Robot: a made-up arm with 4 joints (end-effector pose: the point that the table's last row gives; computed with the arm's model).
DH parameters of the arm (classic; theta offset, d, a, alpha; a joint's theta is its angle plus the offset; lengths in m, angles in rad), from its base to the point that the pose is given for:
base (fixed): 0 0.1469 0 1.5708
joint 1: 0 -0.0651 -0.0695 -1.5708
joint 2: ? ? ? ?
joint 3: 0 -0.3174 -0.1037 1.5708
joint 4: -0.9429 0 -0.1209 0
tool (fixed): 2.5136 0.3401 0 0
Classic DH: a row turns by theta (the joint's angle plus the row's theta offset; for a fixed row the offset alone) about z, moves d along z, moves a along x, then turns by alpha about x.
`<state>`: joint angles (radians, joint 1 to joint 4).
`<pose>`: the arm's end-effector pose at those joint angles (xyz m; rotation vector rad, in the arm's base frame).
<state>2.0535 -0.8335 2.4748 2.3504</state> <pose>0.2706 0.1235 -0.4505 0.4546 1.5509 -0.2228</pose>
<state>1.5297 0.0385 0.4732 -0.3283</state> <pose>-0.6053 -0.0602 -0.0951 0.5817 -1.4022 0.1286</pose>
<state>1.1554 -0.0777 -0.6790 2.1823</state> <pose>-0.5634 0.3361 -0.1308 -1.3370 -0.0069 1.4366</pose>
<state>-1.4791 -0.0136 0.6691 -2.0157</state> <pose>0.4501 -0.2404 0.5589 -1.1568 1.5251 -2.0098</pose>
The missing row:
joint 2: -1.5708 0.2286 0.0867 -1.5708
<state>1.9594 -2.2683 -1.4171 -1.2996</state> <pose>-0.3353 0.0729 0.2993 0.8426 0.8625 -2.5449</pose>
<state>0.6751 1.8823 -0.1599 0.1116</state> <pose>-0.4456 -0.1981 0.4753 -0.7892 -0.5770 1.8778</pose>
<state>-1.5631 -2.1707 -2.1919 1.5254</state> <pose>-0.1342 0.3420 -0.0598 -0.1880 -2.4289 0.7302</pose>
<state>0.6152 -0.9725 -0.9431 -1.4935</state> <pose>-0.2766 0.3727 0.4644 -0.4470 -0.5482 -2.5483</pose>
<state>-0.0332 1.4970 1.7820 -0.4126</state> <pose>0.3702 -0.1666 0.4187 1.0863 1.5379 0.7571</pose>
